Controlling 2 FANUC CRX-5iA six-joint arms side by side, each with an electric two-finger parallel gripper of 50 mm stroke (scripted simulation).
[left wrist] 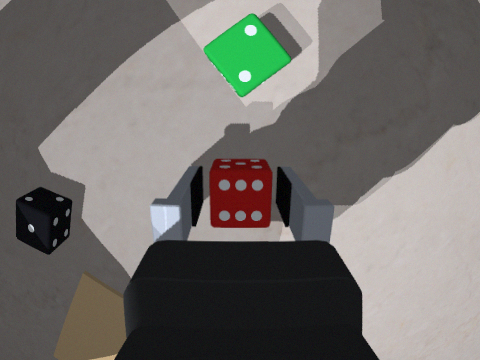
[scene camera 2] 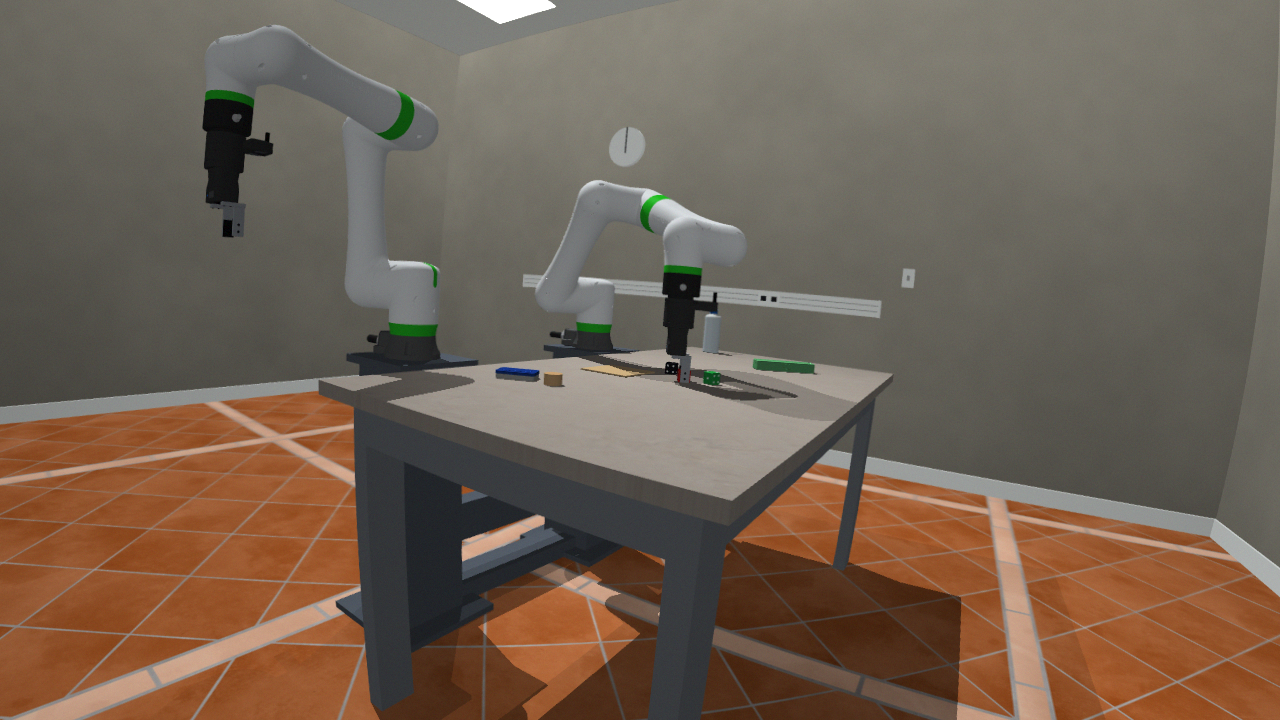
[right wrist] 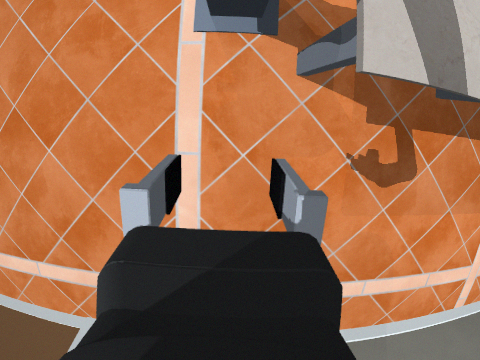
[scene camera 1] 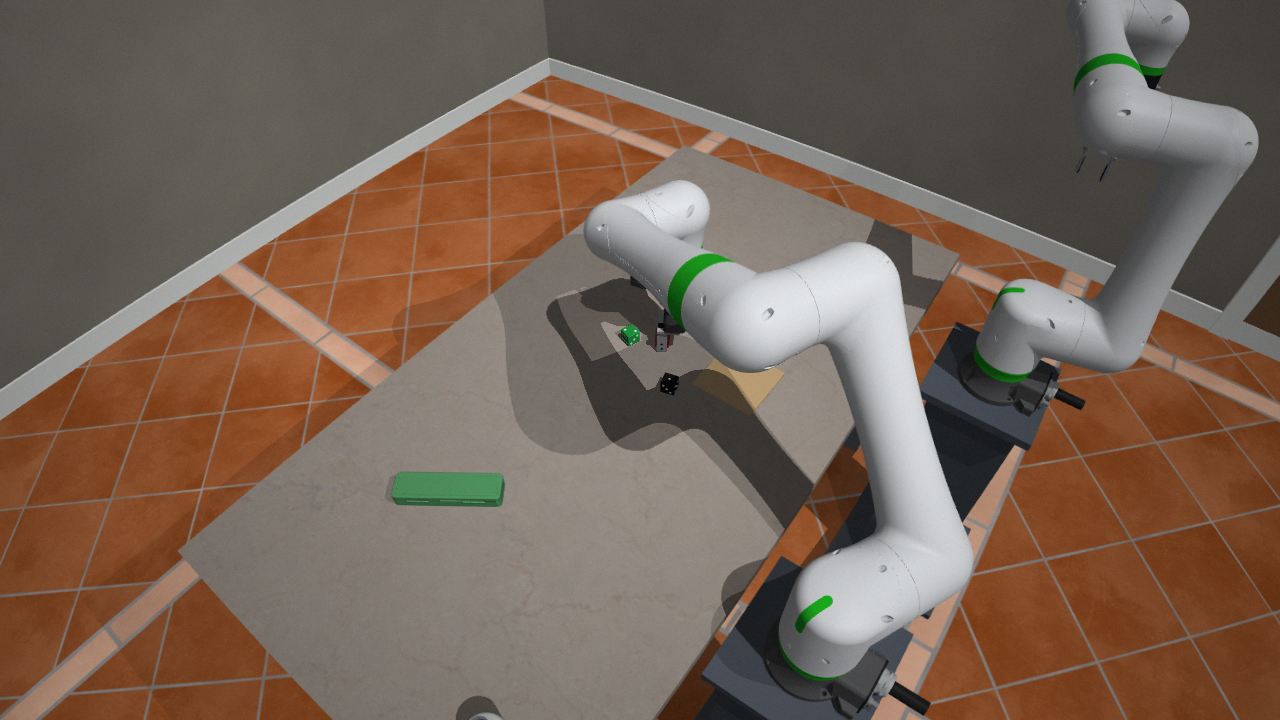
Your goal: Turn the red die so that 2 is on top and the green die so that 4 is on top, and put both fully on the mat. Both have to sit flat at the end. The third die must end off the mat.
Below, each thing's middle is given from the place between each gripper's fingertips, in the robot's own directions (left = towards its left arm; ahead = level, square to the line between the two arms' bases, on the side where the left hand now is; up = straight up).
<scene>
My left hand (scene camera 2: 683, 380) is 19 cm past the tan mat (scene camera 1: 745, 392), 2 cm to the left of it and 2 cm above it. Also, from my left hand: green box (scene camera 1: 410, 488): 6 cm ahead, 55 cm to the left, 1 cm below; green die (left wrist: 247, 54): 6 cm ahead, 4 cm to the left; black die (left wrist: 43, 217): 9 cm behind, 9 cm to the left.
My right hand (scene camera 2: 232, 236) is 830 mm to the right of the tan mat, 390 mm short of it and 290 mm above it. From my right hand the other things lie so: green die 890 mm to the left, 630 mm ahead, 270 mm below; then black die 940 mm to the left, 480 mm ahead, 270 mm below.
</scene>
